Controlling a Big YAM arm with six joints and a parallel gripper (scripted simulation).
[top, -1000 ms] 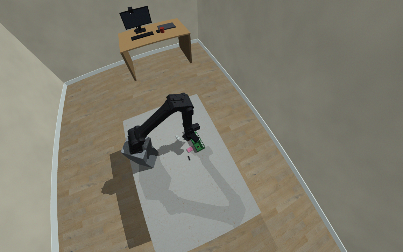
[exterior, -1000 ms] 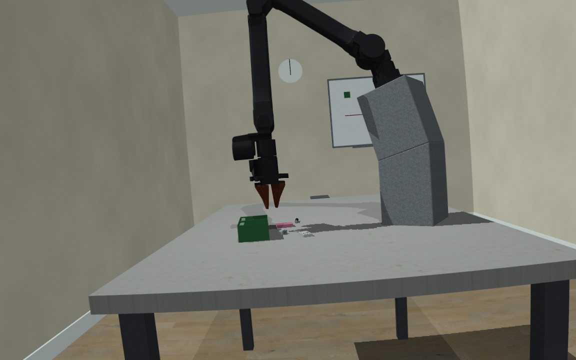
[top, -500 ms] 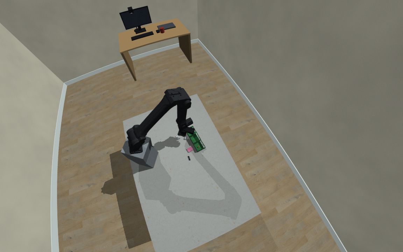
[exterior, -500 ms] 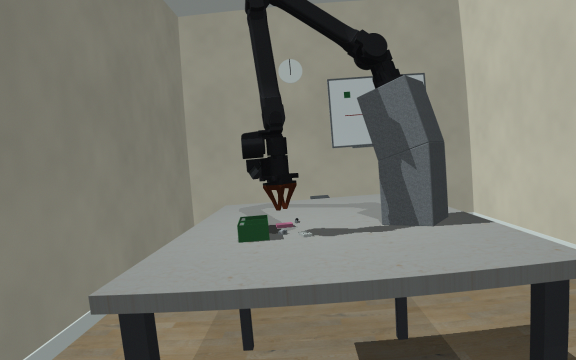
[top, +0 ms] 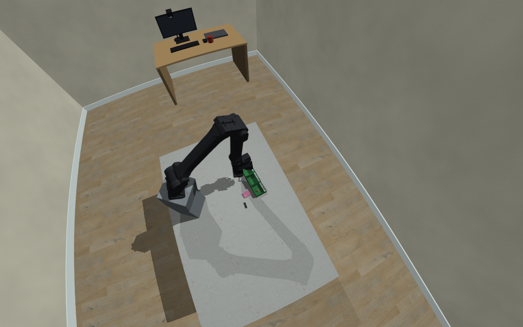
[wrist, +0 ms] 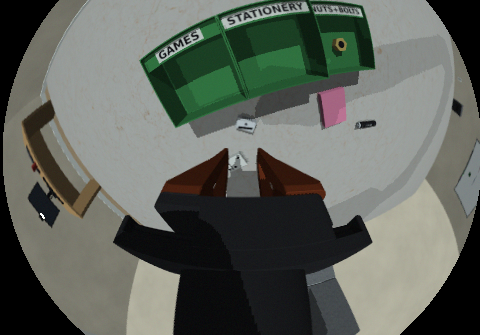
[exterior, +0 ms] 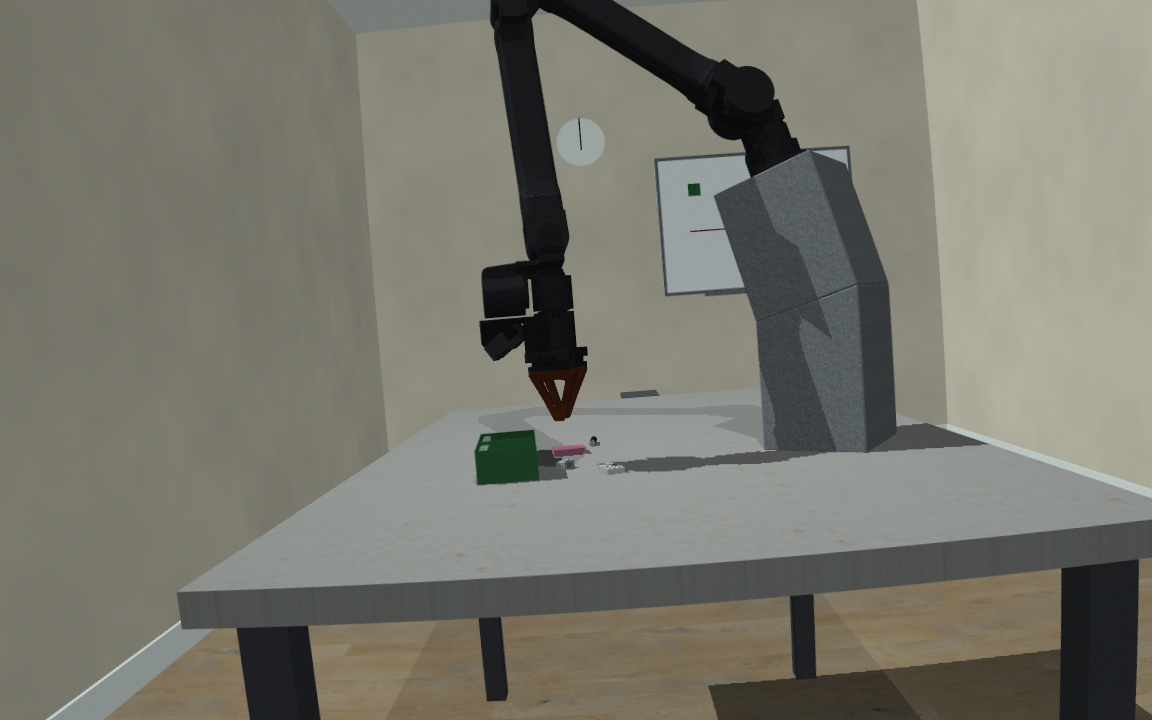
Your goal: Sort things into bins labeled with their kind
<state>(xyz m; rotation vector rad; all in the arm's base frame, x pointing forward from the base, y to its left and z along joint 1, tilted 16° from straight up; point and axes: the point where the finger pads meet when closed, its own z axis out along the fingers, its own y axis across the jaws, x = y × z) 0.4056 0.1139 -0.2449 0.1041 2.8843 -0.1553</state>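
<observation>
Now: the grey-white piece 1 cm to the right of my hand and 7 cm below it. Also, from my hand: pink eraser 2 cm ahead, 13 cm to the right, 7 cm below; then brass nut 11 cm ahead, 12 cm to the right, 7 cm below; then white domino 7 cm behind, 3 cm to the left, 7 cm below.
</observation>
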